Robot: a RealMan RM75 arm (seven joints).
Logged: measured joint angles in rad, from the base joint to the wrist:
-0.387, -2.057, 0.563, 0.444, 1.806, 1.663, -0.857
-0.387, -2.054, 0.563, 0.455, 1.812, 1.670, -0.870
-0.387, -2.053, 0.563, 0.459, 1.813, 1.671, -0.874
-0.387, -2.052, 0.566, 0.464, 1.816, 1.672, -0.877
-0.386, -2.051, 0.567, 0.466, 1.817, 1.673, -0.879
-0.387, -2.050, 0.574, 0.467, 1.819, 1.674, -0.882
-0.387, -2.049, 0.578, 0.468, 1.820, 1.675, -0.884
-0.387, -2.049, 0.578, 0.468, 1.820, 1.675, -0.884
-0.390, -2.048, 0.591, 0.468, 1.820, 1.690, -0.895
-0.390, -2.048, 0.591, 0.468, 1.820, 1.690, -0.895
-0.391, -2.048, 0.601, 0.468, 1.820, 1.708, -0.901
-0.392, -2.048, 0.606, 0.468, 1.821, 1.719, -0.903
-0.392, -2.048, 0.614, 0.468, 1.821, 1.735, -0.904
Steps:
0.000, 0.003, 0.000, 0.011, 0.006, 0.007, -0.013
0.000, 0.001, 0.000, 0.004, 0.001, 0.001, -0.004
0.000, 0.001, 0.003, 0.005, 0.003, 0.001, -0.003
0.001, 0.001, 0.001, 0.002, 0.001, 0.001, -0.002
-0.001, 0.001, 0.007, 0.001, 0.002, 0.001, -0.003
0.000, 0.001, 0.004, 0.001, 0.001, 0.001, -0.002
0.000, 0.000, 0.000, 0.000, 0.000, 0.000, 0.000
-0.003, 0.001, 0.013, 0.000, 0.000, 0.015, -0.011
0.000, 0.000, 0.000, 0.000, 0.000, 0.000, 0.000
-0.001, 0.000, 0.010, 0.000, 0.000, 0.018, -0.006
-0.001, 0.000, 0.005, 0.000, 0.001, 0.011, -0.002
0.000, 0.000, 0.008, 0.000, 0.000, 0.016, -0.001

